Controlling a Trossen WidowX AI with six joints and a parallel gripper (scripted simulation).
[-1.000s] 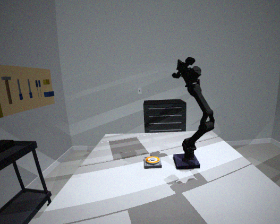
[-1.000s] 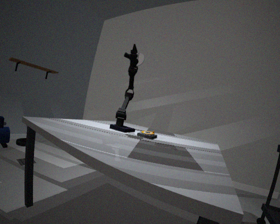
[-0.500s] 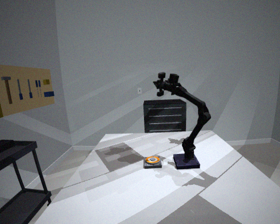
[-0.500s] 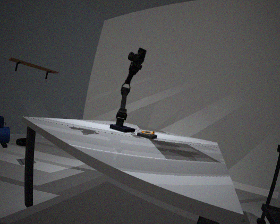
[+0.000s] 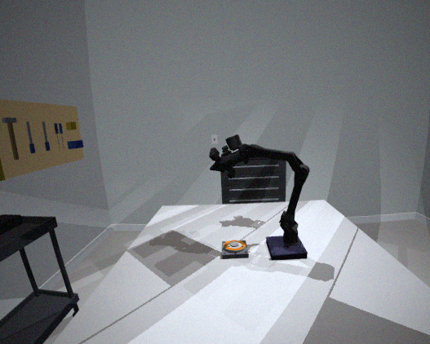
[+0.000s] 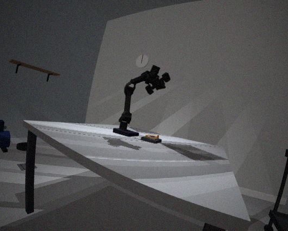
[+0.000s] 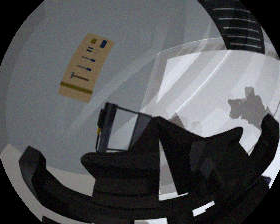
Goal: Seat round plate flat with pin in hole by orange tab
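The grey square base lies 36 cm below my gripper tip, 16 cm to the left of it and 15 cm behind it.
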